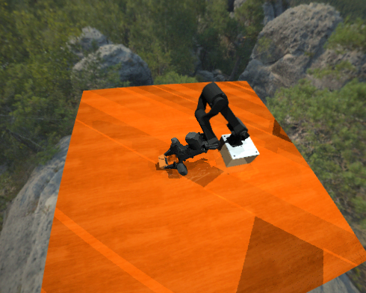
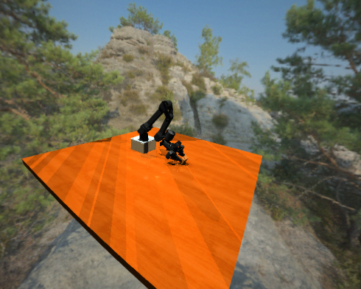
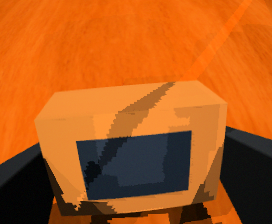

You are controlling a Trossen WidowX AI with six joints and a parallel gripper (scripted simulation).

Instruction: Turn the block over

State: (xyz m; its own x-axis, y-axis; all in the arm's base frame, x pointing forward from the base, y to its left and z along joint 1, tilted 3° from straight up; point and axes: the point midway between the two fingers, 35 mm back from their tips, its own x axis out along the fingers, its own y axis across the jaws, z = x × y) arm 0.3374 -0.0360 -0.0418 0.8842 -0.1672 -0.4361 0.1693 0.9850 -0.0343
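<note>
My gripper tip is now 1 cm past the block.
</note>
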